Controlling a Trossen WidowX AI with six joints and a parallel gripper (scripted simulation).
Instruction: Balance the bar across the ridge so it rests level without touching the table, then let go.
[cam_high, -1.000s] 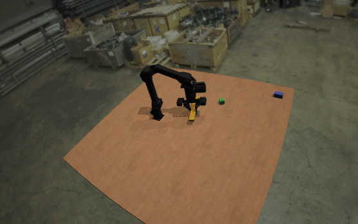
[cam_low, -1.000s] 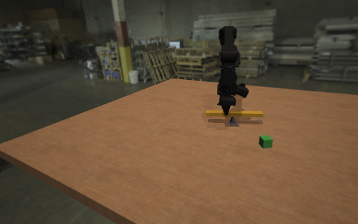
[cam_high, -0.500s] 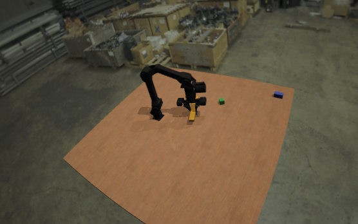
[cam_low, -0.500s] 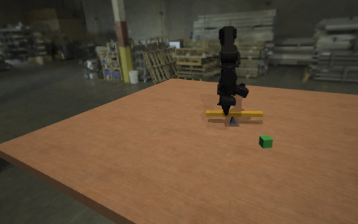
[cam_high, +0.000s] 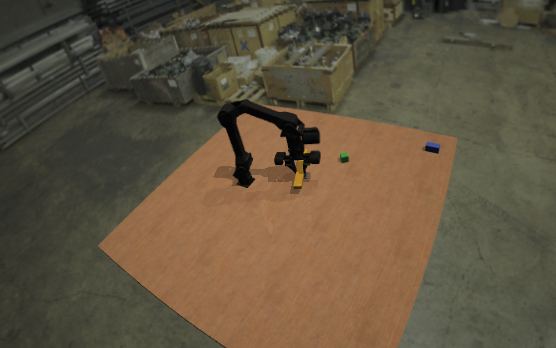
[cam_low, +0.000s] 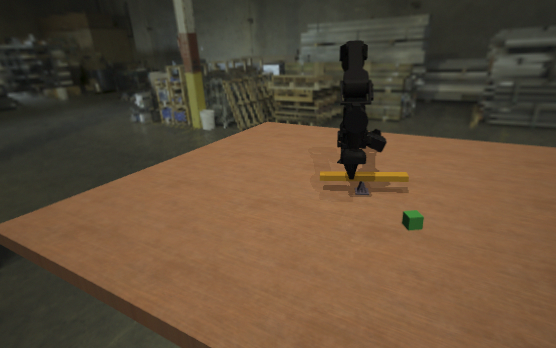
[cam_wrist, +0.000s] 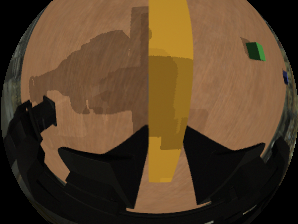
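Now: the yellow bar 1 cm behind my gripper tip and 3 cm to the left of it. Also, from my gripper tip: blue block: 50 cm ahead, 40 cm to the left, 3 cm below; green cube: 12 cm ahead, 19 cm to the left, 3 cm below.
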